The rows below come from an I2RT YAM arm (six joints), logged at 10 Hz.
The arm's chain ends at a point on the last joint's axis. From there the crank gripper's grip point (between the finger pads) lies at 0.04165 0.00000 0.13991 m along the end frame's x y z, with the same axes.
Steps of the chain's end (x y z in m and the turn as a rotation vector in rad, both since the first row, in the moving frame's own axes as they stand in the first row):
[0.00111, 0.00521, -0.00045, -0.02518, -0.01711, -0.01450]
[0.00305, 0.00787, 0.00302, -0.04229, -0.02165, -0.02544]
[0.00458, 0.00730, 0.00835, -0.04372, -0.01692, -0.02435]
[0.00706, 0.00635, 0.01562, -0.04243, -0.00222, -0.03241]
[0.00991, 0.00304, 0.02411, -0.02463, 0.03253, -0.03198]
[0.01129, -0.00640, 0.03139, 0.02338, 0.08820, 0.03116]
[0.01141, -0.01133, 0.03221, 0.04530, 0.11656, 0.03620]
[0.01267, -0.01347, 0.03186, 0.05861, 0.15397, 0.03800]
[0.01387, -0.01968, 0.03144, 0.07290, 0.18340, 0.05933]
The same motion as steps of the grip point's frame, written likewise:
[-0.00127, 0.00815, 0.00021, -0.02518, -0.01711, -0.01450]
[0.00007, 0.01278, 0.00379, -0.04229, -0.02165, -0.02544]
[0.00227, 0.01244, 0.00892, -0.04372, -0.01692, -0.02435]
[0.00682, 0.01094, 0.01561, -0.04243, -0.00222, -0.03241]
[0.01447, 0.00506, 0.02266, -0.02463, 0.03253, -0.03198]
[0.02348, -0.00814, 0.02716, 0.02338, 0.08820, 0.03116]
[0.02748, -0.01574, 0.02631, 0.04530, 0.11656, 0.03620]
[0.03374, -0.01946, 0.02363, 0.05861, 0.15397, 0.03800]
[0.03888, -0.02632, 0.02123, 0.07290, 0.18340, 0.05933]

